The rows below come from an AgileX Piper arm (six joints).
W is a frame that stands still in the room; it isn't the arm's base.
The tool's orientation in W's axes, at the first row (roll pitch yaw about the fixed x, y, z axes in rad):
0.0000 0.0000 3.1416
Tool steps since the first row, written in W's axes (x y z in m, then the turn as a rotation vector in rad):
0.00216 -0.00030 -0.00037 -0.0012 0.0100 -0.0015
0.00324 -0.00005 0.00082 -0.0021 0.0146 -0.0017
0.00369 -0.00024 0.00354 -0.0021 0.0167 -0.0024
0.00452 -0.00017 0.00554 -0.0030 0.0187 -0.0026
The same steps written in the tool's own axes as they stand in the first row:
-0.00216 0.00030 -0.00037 0.0012 -0.0100 -0.0015
-0.00324 0.00005 0.00082 0.0021 -0.0146 -0.0017
-0.00369 0.00024 0.00354 0.0021 -0.0167 -0.0024
-0.00452 0.00017 0.00554 0.0030 -0.0187 -0.0026

